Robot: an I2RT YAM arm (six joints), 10 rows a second.
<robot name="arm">
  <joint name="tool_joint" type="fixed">
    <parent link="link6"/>
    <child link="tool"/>
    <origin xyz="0 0 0" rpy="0 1.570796 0"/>
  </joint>
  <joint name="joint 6" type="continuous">
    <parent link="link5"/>
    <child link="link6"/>
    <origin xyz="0.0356 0 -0.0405"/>
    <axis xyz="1 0 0"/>
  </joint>
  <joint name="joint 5" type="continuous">
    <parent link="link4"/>
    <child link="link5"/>
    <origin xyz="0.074 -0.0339 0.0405"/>
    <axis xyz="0 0 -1"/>
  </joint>
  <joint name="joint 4" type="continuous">
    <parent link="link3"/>
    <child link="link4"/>
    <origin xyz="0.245 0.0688 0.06"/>
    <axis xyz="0 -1 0"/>
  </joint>
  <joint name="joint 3" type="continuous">
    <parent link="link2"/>
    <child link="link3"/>
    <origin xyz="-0.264 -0.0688 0"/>
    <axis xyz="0 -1 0"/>
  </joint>
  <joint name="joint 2" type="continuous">
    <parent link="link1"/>
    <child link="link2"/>
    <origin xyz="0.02 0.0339 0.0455"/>
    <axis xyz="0 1 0"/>
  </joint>
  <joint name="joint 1" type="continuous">
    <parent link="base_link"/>
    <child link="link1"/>
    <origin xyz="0 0 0.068"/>
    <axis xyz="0 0 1"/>
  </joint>
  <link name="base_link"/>
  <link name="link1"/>
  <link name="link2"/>
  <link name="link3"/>
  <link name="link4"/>
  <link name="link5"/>
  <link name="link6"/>
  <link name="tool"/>
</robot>
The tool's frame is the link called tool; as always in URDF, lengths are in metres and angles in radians. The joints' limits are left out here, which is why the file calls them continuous.
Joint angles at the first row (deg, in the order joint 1, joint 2, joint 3, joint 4, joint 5, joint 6):
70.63, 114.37, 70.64, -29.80, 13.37, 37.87
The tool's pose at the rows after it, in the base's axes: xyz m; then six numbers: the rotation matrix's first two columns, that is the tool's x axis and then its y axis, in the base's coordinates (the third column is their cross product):
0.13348 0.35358 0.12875 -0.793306 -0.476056 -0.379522 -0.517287 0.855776 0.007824
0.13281 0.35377 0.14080 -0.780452 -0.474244 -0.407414 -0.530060 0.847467 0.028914
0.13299 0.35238 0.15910 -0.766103 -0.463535 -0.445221 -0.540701 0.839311 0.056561
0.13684 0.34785 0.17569 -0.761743 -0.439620 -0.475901 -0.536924 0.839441 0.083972
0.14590 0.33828 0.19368 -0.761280 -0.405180 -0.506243 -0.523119 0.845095 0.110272
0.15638 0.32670 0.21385 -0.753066 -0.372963 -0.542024 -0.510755 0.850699 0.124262
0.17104 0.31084 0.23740 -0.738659 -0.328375 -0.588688 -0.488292 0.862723 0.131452
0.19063 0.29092 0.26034 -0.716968 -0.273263 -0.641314 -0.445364 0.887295 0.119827
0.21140 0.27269 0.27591 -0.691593 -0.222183 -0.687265 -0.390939 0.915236 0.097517
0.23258 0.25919 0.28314 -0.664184 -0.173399 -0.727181 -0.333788 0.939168 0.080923
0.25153 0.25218 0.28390 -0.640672 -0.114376 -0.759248 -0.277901 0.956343 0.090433
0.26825 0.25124 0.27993 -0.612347 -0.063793 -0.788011 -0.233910 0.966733 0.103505
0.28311 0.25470 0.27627 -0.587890 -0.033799 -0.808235 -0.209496 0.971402 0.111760
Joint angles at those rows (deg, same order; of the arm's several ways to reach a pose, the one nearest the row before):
70.59, 113.38, 70.25, -29.03, 13.62, 37.38
70.69, 111.47, 70.22, -28.61, 13.53, 36.60
70.59, 108.62, 70.31, -28.48, 13.49, 35.78
69.78, 105.87, 70.22, -28.46, 13.29, 35.33
67.91, 102.62, 69.88, -28.61, 12.94, 34.57
65.69, 99.23, 69.95, -29.27, 13.03, 33.15
62.53, 95.51, 70.37, -30.00, 13.59, 31.22
58.30, 92.25, 71.22, -30.71, 15.13, 28.89
53.95, 90.51, 72.15, -30.48, 17.05, 26.62
49.98, 90.35, 72.77, -28.46, 18.76, 24.80
47.02, 91.36, 73.08, -24.99, 19.90, 24.56
45.13, 93.29, 73.30, -20.60, 21.12, 24.64
43.98, 95.84, 74.52, -17.24, 21.93, 24.45

